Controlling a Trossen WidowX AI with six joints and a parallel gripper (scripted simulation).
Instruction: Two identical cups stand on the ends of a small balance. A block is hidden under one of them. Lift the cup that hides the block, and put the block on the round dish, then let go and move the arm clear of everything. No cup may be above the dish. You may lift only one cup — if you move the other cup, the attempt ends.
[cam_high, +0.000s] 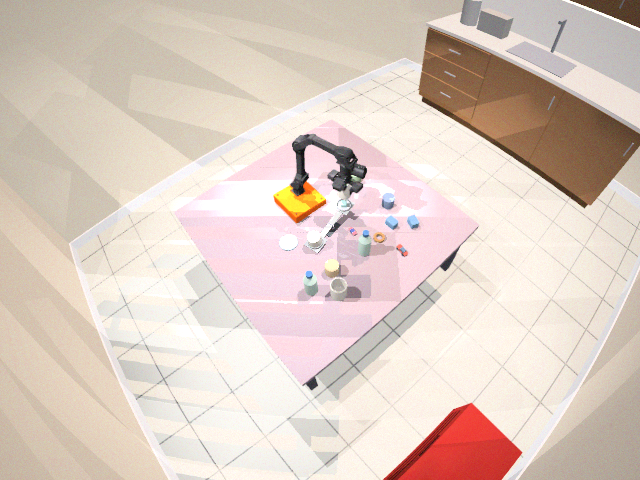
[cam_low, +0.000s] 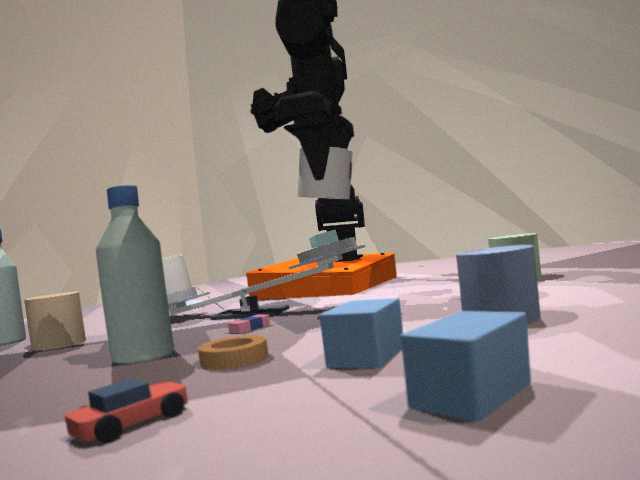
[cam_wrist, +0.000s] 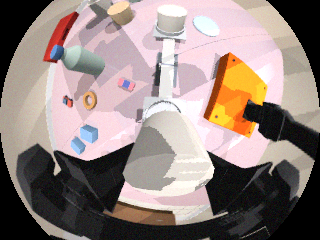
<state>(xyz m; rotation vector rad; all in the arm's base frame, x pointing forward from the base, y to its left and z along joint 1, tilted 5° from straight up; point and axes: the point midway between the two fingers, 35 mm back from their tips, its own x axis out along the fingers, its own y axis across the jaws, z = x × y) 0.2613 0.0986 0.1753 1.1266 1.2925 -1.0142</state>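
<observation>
Now: the white cup 2 cm to the left of my gripper tip and 1 cm above it. Also, from my gripper tip: ring (25 cm ahead, 16 cm below, 1 cm to the left); then blue cylinder (21 cm to the left, 15 cm ahead, 13 cm below); then pale teal block (8 cm below, 1 cm to the right).
</observation>
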